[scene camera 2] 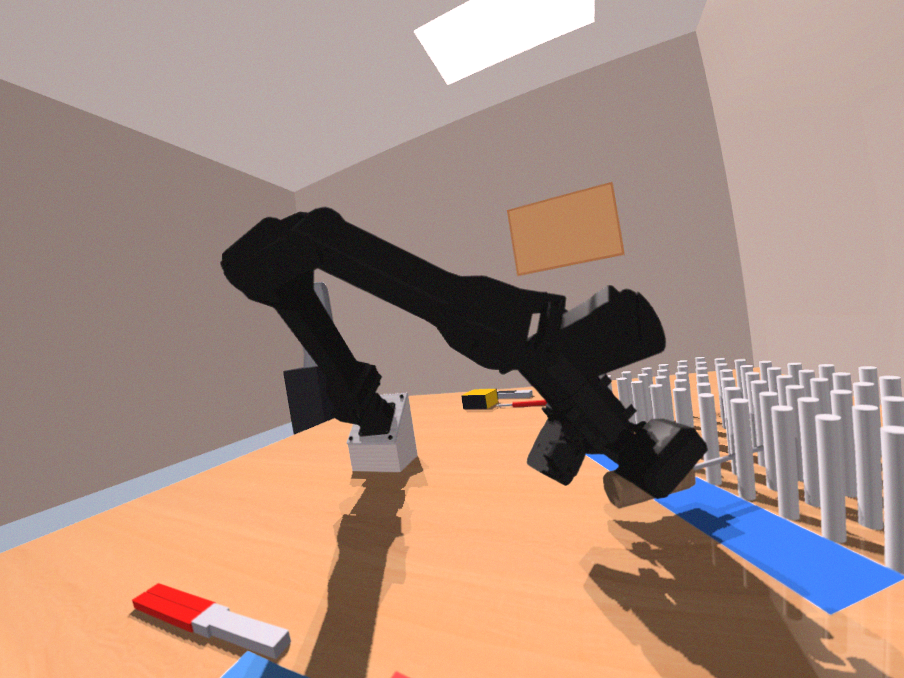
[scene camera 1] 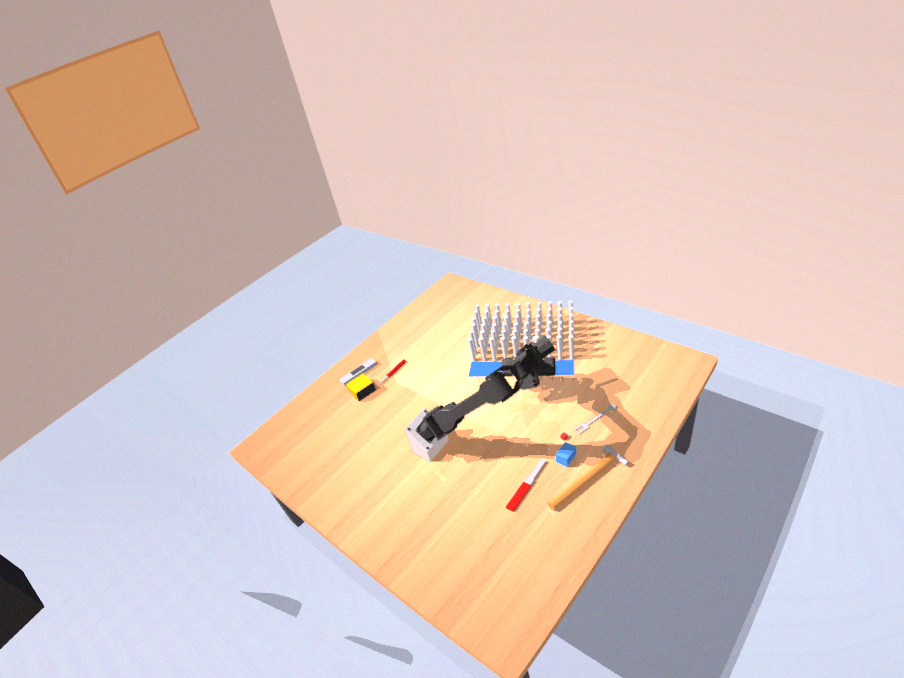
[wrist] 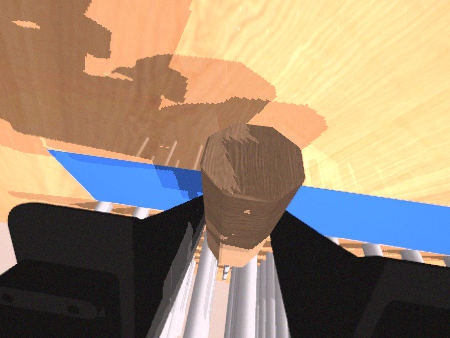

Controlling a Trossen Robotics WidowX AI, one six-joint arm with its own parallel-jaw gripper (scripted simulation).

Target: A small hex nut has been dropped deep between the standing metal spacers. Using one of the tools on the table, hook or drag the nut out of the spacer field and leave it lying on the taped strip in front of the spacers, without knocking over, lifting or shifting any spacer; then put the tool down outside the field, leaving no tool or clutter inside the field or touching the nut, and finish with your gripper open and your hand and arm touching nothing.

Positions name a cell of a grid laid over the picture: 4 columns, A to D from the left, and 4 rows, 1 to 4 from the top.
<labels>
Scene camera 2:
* my gripper: C3
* blue taped strip: D4
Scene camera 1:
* hammer: C3
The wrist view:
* my gripper: C3
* blue taped strip: D3
</labels>
